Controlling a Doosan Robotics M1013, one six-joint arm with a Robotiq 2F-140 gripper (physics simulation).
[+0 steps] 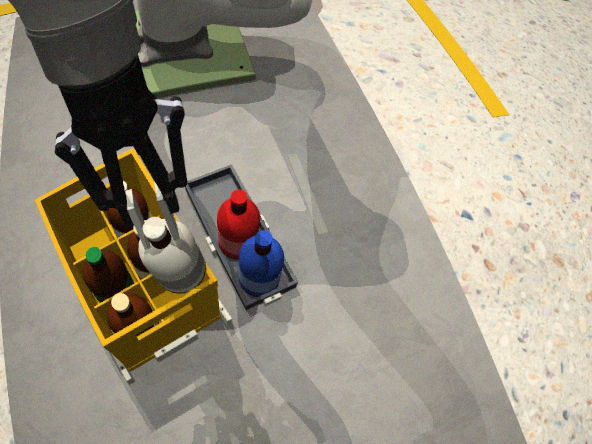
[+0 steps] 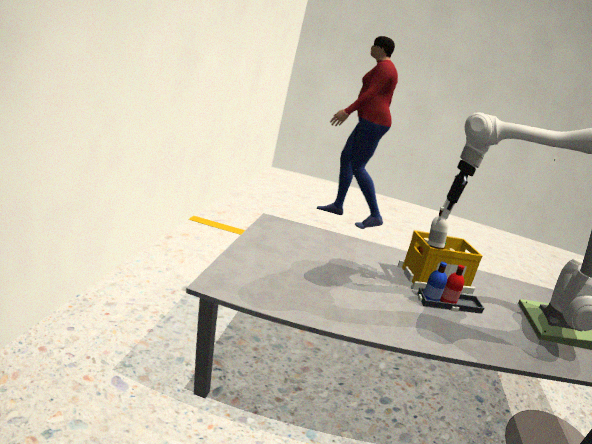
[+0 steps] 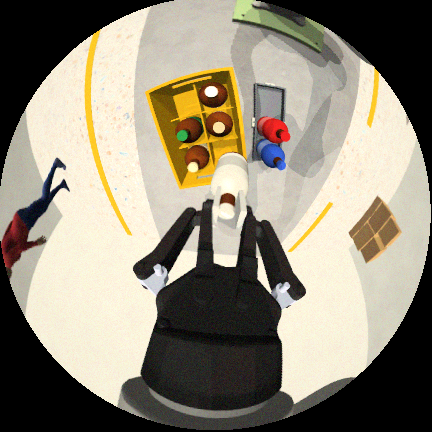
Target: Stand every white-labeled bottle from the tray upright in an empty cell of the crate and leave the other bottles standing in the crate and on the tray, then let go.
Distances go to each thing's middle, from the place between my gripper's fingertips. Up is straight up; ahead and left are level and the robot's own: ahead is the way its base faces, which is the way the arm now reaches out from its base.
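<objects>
White bottle [image 1: 179, 266]: my gripper is 40 mm above it and 10 mm to the right of it. Positions relative to my hand: green-capped bottle [image 1: 105, 274], 200 mm below, 120 mm to the right, 50 mm behind; blue bottle [image 1: 261, 257], 210 mm below, 140 mm to the left, 40 mm behind; red bottle [image 1: 238, 219], 210 mm below, 120 mm to the left, 120 mm behind.
</objects>
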